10 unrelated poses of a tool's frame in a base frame.
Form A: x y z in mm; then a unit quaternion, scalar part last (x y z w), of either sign.
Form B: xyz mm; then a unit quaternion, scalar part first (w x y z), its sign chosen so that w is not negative. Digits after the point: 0 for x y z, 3 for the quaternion.
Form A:
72, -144, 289, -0.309, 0.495, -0.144, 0.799
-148, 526, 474, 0.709, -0.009, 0.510, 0.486
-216, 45, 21, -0.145, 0.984, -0.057, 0.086
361, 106, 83, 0.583, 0.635, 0.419, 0.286
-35, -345, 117, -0.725, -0.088, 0.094, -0.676
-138, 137, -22, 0.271, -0.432, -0.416, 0.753
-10, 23, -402, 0.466, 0.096, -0.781, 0.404
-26, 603, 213, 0.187, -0.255, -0.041, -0.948
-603, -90, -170, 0.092, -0.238, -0.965, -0.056
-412, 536, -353, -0.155, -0.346, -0.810, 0.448
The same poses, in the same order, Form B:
72, -144, 289, 0.799, -0.309, 0.495, -0.144
-148, 526, 474, 0.486, 0.709, -0.009, 0.510
-216, 45, 21, 0.086, -0.145, 0.984, -0.057
361, 106, 83, 0.286, 0.583, 0.635, 0.419
-35, -345, 117, 0.676, 0.725, 0.088, -0.094
-138, 137, -22, 0.753, 0.271, -0.432, -0.416
-10, 23, -402, 0.404, 0.466, 0.096, -0.781
-26, 603, 213, 0.948, -0.187, 0.255, 0.041
-603, -90, -170, 0.056, -0.092, 0.238, 0.965
-412, 536, -353, 0.448, -0.155, -0.346, -0.810

